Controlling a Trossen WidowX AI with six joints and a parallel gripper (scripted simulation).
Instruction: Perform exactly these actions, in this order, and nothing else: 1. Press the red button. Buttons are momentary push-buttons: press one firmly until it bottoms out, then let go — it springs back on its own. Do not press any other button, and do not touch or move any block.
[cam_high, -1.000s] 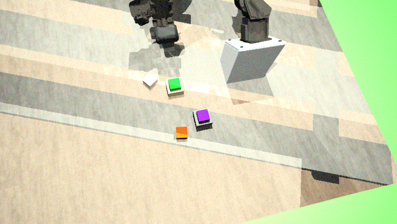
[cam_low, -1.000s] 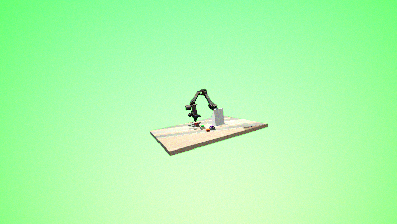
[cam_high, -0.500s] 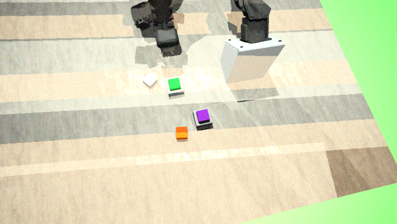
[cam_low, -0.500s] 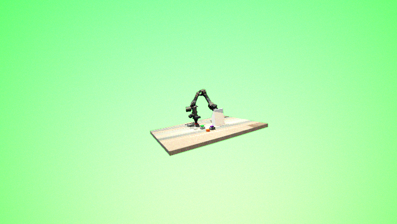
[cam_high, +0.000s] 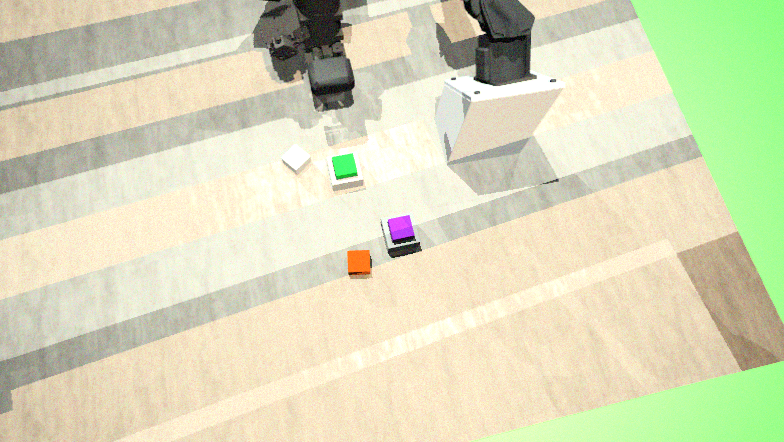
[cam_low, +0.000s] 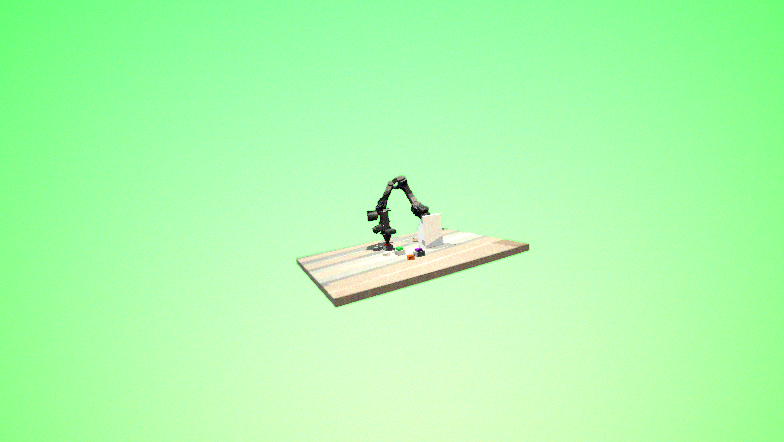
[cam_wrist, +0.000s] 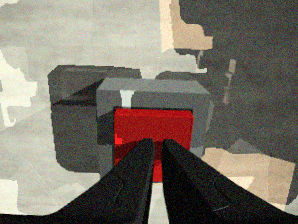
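My gripper tip is now 10 mm above the red button. The rest, counted from my gripper tip: white block: 130 mm to the left, 90 mm ahead, 20 mm below; green button: 170 mm to the left, 20 mm ahead; purple button: 290 mm to the left, 30 mm behind.
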